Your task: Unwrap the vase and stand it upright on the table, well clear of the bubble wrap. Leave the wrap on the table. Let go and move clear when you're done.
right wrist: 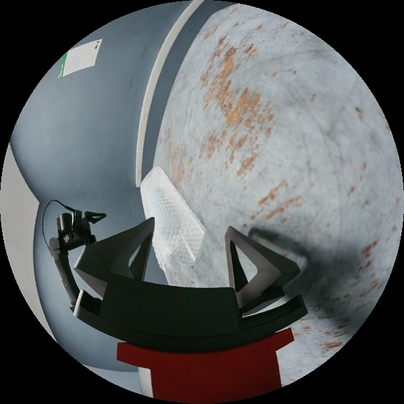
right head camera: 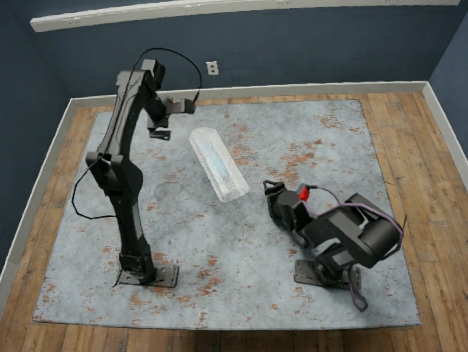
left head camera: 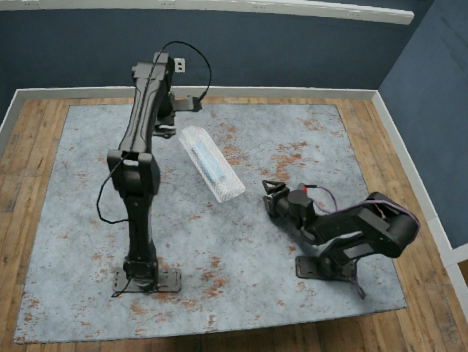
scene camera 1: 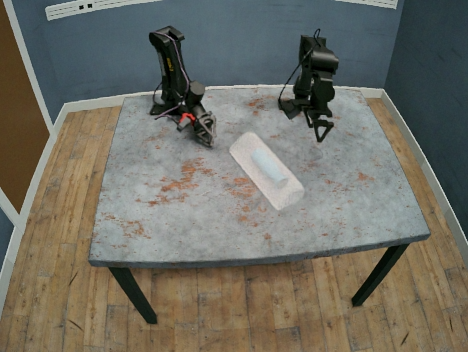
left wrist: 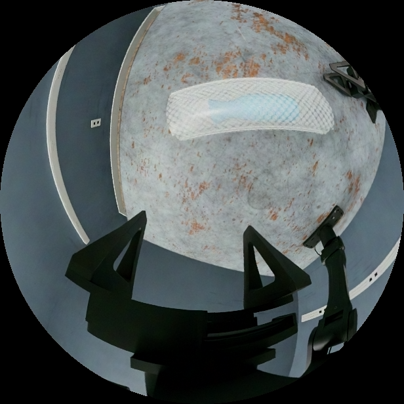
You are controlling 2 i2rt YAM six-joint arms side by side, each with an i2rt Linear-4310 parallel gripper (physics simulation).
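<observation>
A light blue vase (left head camera: 209, 162) (right head camera: 216, 159) (scene camera 1: 270, 167) (left wrist: 265, 107) lies on its side inside the translucent white bubble wrap (left head camera: 231, 190) (right head camera: 237, 190) (scene camera 1: 290, 198) (left wrist: 185, 116) (right wrist: 189, 241), which lies on the table as a long closed-looking packet. Whether any flap is loose cannot be told. My left gripper (left head camera: 166, 129) (scene camera 1: 317, 131) (left wrist: 197, 223) is open and empty, raised above the table off the wrap's far-left end in the head views. My right gripper (left head camera: 266, 192) (scene camera 1: 212, 132) (right wrist: 191, 227) is partly open and empty, low over the table to the right of the wrap's near end in the head views, apart from it.
The rust-stained grey table (left head camera: 75, 200) (right head camera: 90, 200) (scene camera 1: 150, 225) carries both arm bases, the left arm's base (left head camera: 170, 281) and the right arm's base (left head camera: 306, 267), at the near side in the head views. A blue wall (left head camera: 280, 55) stands behind the far edge.
</observation>
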